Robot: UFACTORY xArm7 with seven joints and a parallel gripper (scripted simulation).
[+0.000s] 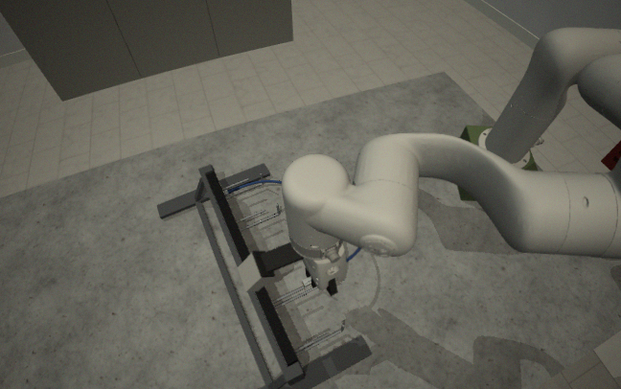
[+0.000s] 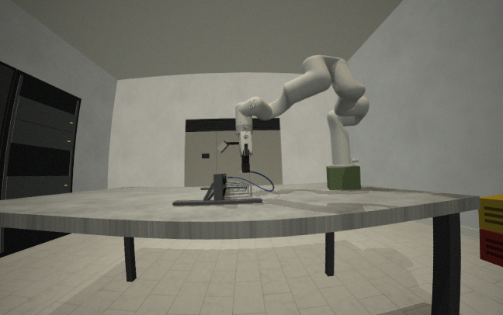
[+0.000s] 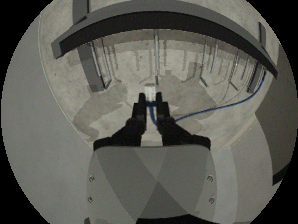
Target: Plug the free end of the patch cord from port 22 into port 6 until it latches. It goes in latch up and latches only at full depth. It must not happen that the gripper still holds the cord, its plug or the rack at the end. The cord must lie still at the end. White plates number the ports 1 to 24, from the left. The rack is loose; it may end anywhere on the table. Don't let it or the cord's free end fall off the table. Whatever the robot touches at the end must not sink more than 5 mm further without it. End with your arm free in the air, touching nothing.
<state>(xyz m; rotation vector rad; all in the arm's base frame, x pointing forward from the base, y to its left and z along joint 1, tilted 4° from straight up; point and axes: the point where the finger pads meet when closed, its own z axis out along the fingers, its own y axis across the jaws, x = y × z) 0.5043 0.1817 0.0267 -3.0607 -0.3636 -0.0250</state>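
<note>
The plug is 20 mm ahead of my hand and 10 mm below it.
</note>
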